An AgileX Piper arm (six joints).
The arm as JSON. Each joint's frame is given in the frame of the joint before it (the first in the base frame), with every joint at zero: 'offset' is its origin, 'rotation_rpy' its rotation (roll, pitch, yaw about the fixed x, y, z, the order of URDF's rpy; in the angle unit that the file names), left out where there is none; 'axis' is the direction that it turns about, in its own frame. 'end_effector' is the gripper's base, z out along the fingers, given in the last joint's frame.
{
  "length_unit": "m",
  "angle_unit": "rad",
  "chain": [
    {
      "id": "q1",
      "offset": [
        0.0,
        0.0,
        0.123
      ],
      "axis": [
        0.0,
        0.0,
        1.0
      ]
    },
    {
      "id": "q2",
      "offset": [
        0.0,
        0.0,
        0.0
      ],
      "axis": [
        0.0,
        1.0,
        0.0
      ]
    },
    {
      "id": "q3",
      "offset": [
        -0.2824,
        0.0,
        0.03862
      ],
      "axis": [
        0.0,
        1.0,
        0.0
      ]
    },
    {
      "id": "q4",
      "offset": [
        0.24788,
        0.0,
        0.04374
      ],
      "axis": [
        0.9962,
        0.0,
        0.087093
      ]
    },
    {
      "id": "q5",
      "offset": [
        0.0,
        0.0,
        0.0
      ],
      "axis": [
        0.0,
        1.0,
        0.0
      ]
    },
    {
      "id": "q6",
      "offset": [
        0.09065,
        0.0,
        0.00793
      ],
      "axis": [
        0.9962,
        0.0,
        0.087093
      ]
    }
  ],
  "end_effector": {
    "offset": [
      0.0,
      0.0,
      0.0
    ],
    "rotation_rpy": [
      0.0,
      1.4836,
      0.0
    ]
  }
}
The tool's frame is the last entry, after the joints.
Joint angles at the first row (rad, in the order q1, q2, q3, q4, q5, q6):
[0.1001, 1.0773, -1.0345, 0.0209, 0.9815, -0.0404]
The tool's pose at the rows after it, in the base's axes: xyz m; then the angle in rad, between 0 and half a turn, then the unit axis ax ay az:
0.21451 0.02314 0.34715 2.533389 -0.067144 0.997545 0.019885
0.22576 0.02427 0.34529 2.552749 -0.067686 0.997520 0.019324
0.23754 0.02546 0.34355 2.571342 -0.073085 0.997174 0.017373
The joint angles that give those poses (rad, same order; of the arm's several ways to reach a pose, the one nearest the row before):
[0.1001, 1.1263, -1.0599, 0.0209, 0.9824, -0.0404]
[0.1001, 1.1714, -1.0870, 0.0209, 0.9839, -0.0417]
[0.1001, 1.2181, -1.1180, 0.0209, 0.9869, -0.0526]

